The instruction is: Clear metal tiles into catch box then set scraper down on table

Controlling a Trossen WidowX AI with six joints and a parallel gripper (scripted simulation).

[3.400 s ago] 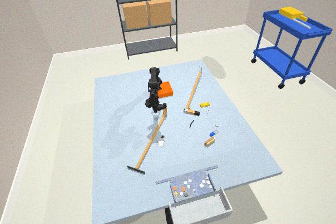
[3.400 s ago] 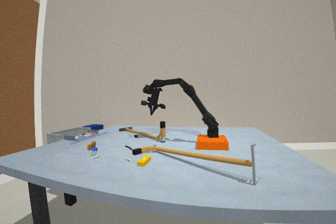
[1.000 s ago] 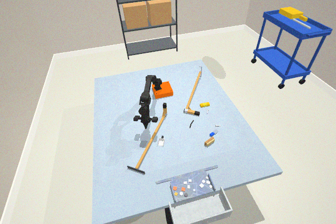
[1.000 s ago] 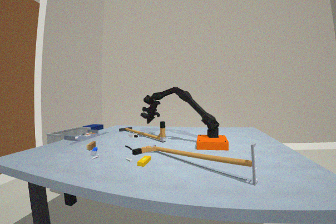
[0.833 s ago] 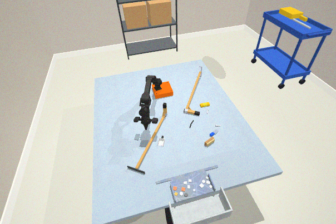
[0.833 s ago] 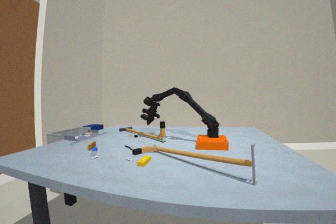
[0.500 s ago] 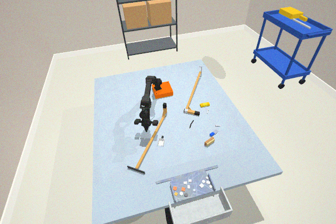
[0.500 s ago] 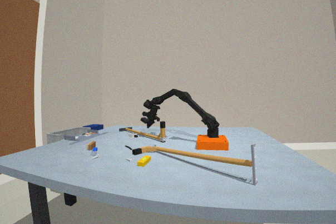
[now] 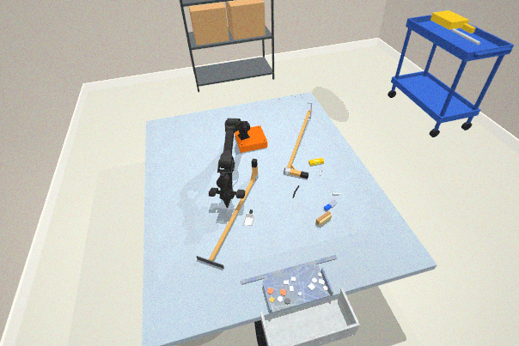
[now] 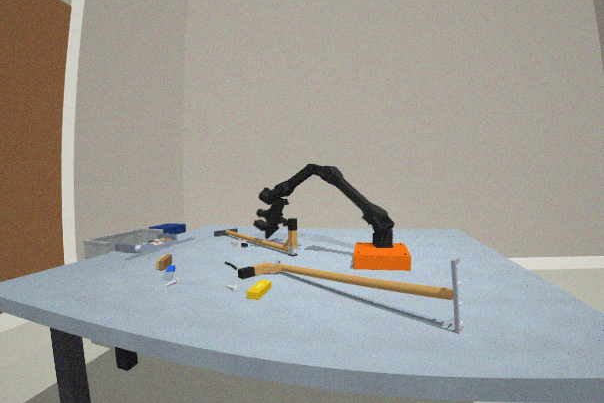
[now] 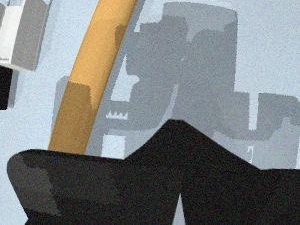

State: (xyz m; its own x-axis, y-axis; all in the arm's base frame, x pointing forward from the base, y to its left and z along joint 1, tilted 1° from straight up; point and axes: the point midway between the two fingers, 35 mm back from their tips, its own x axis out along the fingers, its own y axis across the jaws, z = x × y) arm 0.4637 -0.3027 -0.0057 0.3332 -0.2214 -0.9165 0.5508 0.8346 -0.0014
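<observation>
Right now my gripper tip is 50 mm short of the scraper, 30 mm to the right of it and 40 mm below it. The rest, counted from my gripper tip: white-and-black piece 100 mm ahead, 90 mm to the left, 10 mm below; then wooden block 300 mm ahead, 410 mm to the left; then black curved strip 60 mm ahead, 390 mm to the left, 20 mm below.
</observation>
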